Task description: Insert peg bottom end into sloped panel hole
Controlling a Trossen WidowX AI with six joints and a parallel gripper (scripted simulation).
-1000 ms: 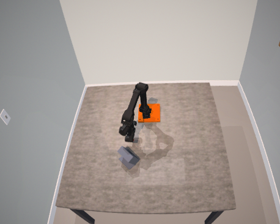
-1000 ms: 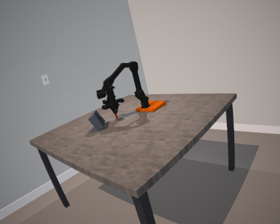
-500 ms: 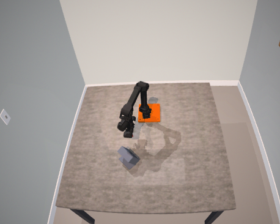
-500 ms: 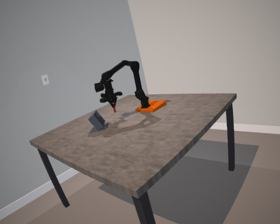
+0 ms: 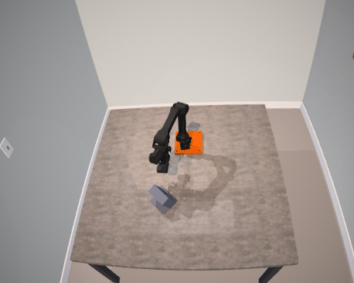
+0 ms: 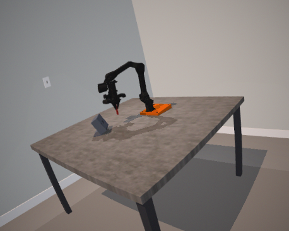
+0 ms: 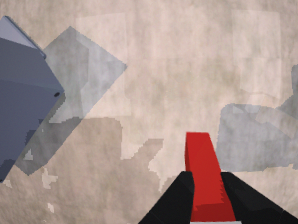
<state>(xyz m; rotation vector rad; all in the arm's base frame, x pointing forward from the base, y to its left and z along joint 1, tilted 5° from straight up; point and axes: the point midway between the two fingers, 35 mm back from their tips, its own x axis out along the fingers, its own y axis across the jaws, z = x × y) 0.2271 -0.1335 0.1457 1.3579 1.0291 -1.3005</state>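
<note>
Right now the sloped panel is 170 mm ahead of my gripper tip, 30 mm to the right of it and 50 mm below it. Round my gripper tip: peg 20 mm above.
</note>
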